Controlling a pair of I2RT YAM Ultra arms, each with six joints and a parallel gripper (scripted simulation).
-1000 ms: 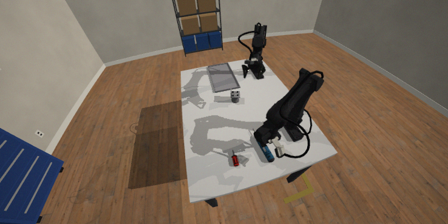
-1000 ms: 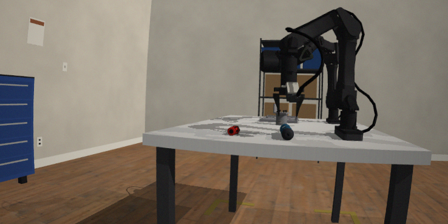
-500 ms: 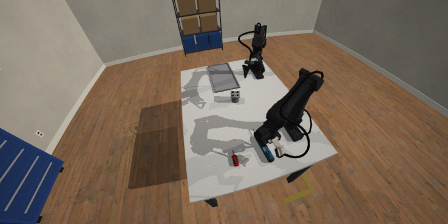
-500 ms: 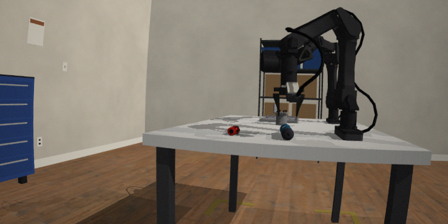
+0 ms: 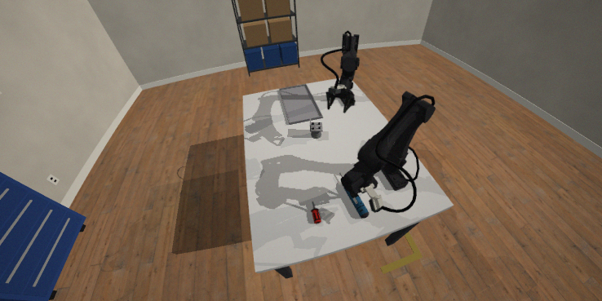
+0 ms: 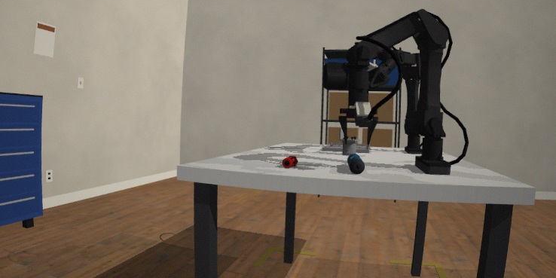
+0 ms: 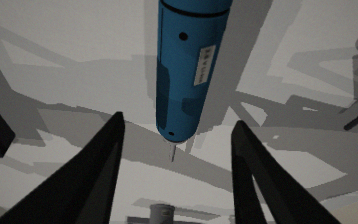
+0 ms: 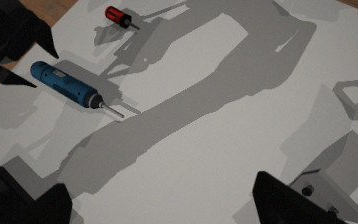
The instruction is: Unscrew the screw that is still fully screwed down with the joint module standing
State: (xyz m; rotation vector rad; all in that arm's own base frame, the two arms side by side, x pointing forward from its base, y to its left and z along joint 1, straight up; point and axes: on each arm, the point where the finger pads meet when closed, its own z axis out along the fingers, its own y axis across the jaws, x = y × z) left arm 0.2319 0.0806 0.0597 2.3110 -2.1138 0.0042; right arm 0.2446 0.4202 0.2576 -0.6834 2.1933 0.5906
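Now: the grey bracket 20 cm below my right hand, 12 cm to the right of it and 6 cm ahead of it. Also, from my right hand: bit 25 cm below, 20 cm to the left, 2 cm ahead; joint module 24 cm below, 12 cm to the right, 6 cm ahead; red-handled screwdriver 34 cm to the left, 25 cm below, 18 cm ahead.
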